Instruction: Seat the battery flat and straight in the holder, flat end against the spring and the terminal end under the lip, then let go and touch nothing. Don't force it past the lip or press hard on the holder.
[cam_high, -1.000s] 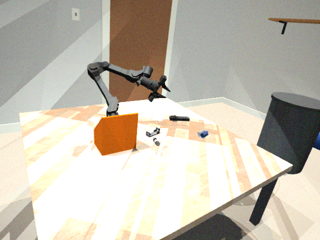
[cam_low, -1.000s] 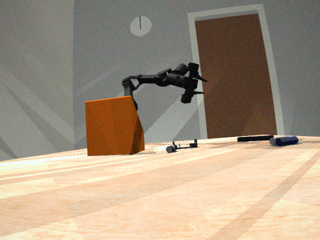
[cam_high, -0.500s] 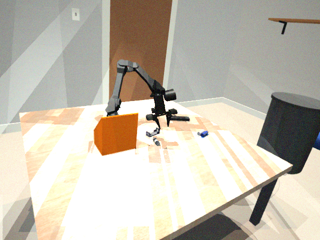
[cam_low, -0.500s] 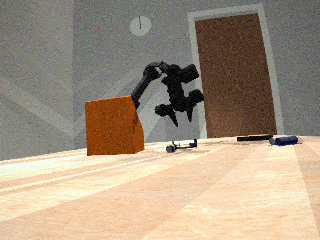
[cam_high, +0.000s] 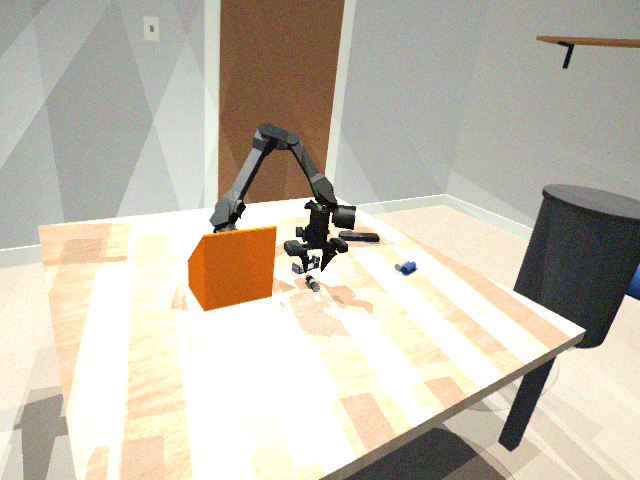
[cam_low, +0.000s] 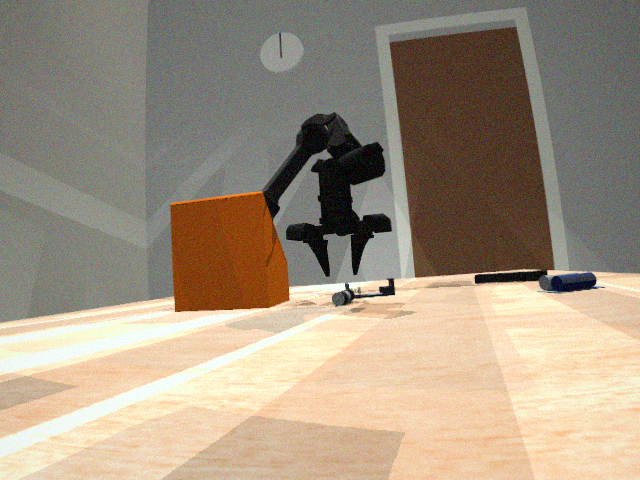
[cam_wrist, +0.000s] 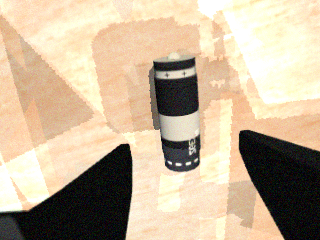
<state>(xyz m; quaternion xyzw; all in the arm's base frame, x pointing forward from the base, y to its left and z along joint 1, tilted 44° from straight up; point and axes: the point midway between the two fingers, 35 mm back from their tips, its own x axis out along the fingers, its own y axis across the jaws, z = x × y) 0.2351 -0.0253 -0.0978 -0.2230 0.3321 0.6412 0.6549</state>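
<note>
Right now my gripper tip is 4 cm above the battery.
</note>
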